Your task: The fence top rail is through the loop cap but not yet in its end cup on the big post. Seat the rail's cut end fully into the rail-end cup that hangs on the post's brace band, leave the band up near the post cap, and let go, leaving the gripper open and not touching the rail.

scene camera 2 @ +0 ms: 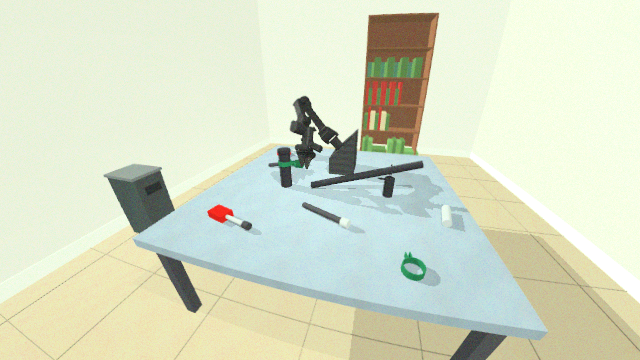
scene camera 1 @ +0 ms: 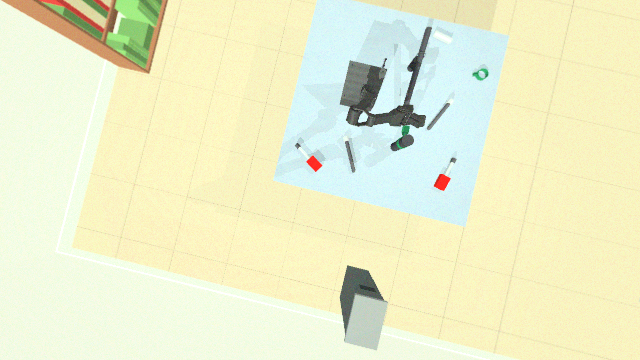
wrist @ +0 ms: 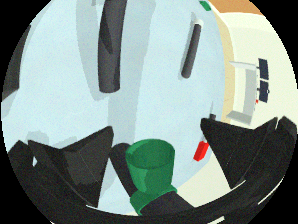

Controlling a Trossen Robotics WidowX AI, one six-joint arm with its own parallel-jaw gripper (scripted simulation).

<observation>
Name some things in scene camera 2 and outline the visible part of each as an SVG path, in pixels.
A dark top rail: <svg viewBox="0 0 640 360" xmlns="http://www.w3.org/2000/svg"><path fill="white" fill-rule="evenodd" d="M424 165L422 161L404 163L393 167L390 166L311 182L311 187L317 188L391 174L391 171L392 174L423 168Z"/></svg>
</observation>
